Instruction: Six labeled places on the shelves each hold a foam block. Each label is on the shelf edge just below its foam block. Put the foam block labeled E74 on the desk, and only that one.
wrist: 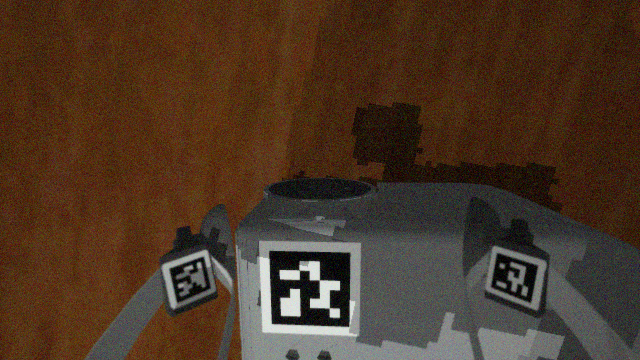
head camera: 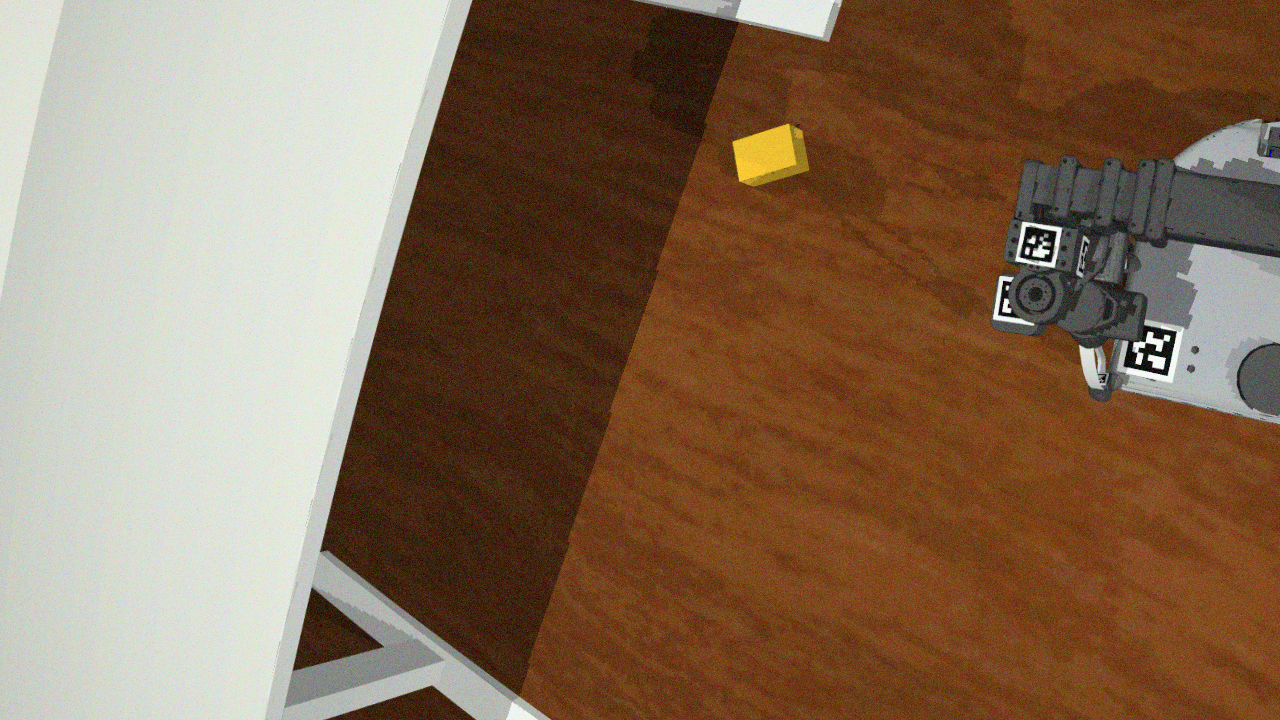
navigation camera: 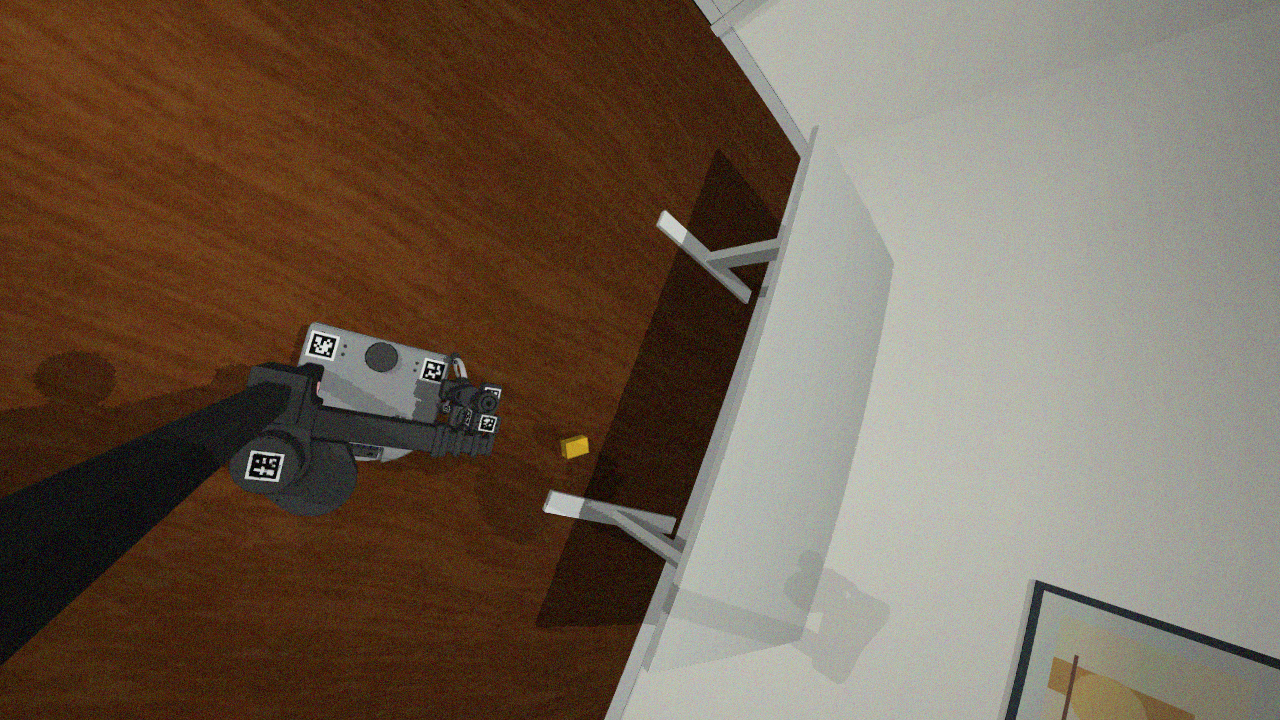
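Note:
The desk (head camera: 205, 268) (navigation camera: 787, 385) has a plain white top; it fills the left of the head view and runs along the wall in the navigation view. My gripper (wrist: 345, 228) is open, with no object between its fingers, and it hangs over my own base, away from the desk. In the head view a finger shows beside the folded wrist. The shelves, the labels and the block labeled E74 do not show in these views.
A yellow block (head camera: 766, 155) (navigation camera: 575, 447) lies on the wooden floor (head camera: 805, 537) (navigation camera: 358, 179), between my base (head camera: 1226, 304) (navigation camera: 375, 385) and the desk. A white desk leg foot (head camera: 792, 13) (navigation camera: 565, 504) stands near it. A framed picture (navigation camera: 1118, 689) hangs on the wall.

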